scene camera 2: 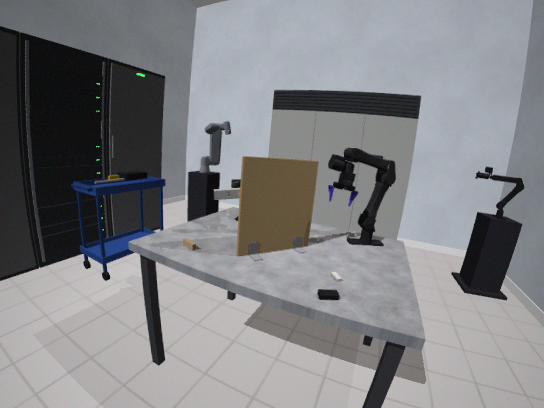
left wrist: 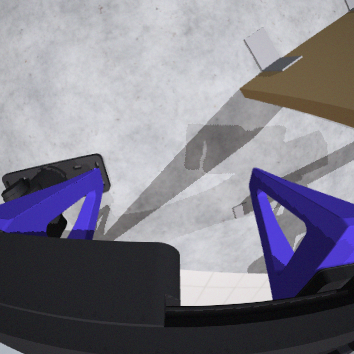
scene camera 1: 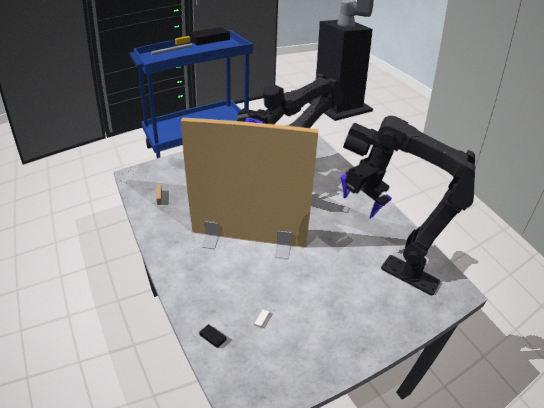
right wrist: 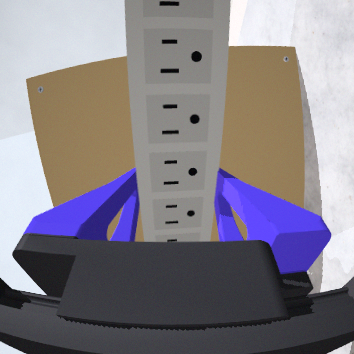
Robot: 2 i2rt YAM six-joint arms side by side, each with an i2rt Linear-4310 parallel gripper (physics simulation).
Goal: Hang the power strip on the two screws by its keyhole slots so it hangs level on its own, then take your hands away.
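Frame: origin at the left arm's base, x left, y back, z up, level; centimetres.
Seen in the pictures: left gripper, fingertip midpoint: (scene camera 2: 339,204) (left wrist: 175,176) (scene camera 1: 357,207); right gripper, fingertip midpoint: (right wrist: 176,175); left arm's base at its link origin: (scene camera 2: 365,242) (left wrist: 54,180) (scene camera 1: 410,276).
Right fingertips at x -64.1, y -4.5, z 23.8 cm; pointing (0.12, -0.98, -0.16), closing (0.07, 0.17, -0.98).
Observation:
Offsets run from my right fingertips to a thing's top centre. "*": to the spot under its first point. Level surfaces: height alone.
The light grey power strip {dy -1.3, dx -4.0, dz +3.4 cm} (right wrist: 175,90) runs up the right wrist view, and one end {* dy -4.6, dx -11.3, dz -1.2 cm} (scene camera 2: 227,194) sticks out beyond the board in scene camera 2. My right gripper (right wrist: 176,175) is shut on it; in scene camera 1 it is mostly hidden behind the upright brown board {dy -13.9, dx +13.2, dz +18.2 cm} (scene camera 1: 250,185) (scene camera 2: 277,205) (left wrist: 310,75) (right wrist: 265,125). One screw {* dy -21.1, dx -1.5, dz +16.0 cm} (right wrist: 40,89) and another screw (right wrist: 286,59) show near the board's corners, on either side of the strip and apart from it in that view. My left gripper (scene camera 1: 358,205) (scene camera 2: 340,202) (left wrist: 175,176) is open and empty, above the table beside the board.
Two metal brackets (scene camera 1: 212,230) (scene camera 1: 283,238) hold the board's foot on the grey table {dz -23.8 cm} (scene camera 1: 345,320). A wooden block {dy -19.1, dx -25.4, dz -21.0 cm} (scene camera 1: 159,194) (scene camera 2: 189,244), a black block {dy -49.9, dx +30.6, dz -22.1 cm} (scene camera 1: 213,335) (scene camera 2: 328,294) and a white block {dy -36.5, dx +36.8, dz -22.6 cm} (scene camera 1: 263,318) (scene camera 2: 336,276) lie on the table. A blue cart (scene camera 1: 200,56) stands behind.

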